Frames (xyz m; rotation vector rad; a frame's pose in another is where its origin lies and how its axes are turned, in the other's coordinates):
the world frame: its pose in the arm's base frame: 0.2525 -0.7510 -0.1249 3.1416 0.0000 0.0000
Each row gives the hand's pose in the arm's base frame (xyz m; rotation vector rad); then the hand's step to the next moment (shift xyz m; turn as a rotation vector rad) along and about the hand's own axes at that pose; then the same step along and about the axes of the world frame.
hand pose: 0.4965 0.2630 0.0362 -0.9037 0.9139 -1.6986
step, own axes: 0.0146 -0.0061 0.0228 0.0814 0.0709 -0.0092
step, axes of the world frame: 0.0140 0.0162 -0.0177 -0.0007 0.0938 0.0542
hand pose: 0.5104 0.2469 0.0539 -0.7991 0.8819 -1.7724
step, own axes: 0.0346 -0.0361 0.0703 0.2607 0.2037 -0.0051
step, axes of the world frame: 0.0302 0.0374 -0.0716 0.0070 0.2993 0.1410
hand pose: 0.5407 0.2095 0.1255 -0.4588 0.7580 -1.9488
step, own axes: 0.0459 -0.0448 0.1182 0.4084 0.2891 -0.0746
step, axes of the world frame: 0.0201 0.0623 -0.1174 -0.0483 0.4374 0.2496
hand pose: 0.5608 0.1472 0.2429 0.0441 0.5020 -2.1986
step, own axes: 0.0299 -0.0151 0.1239 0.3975 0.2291 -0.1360
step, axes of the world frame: -0.0129 0.0598 -0.1128 -0.0958 0.3734 0.2835
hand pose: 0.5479 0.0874 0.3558 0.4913 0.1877 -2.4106
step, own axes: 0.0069 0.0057 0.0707 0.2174 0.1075 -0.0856
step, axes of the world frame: -0.0224 0.0266 -0.0622 -0.0604 0.1876 0.1652
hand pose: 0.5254 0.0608 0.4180 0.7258 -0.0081 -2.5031
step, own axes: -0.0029 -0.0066 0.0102 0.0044 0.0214 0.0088
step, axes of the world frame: -0.0062 -0.0057 -0.0092 0.0029 0.0218 -0.0085
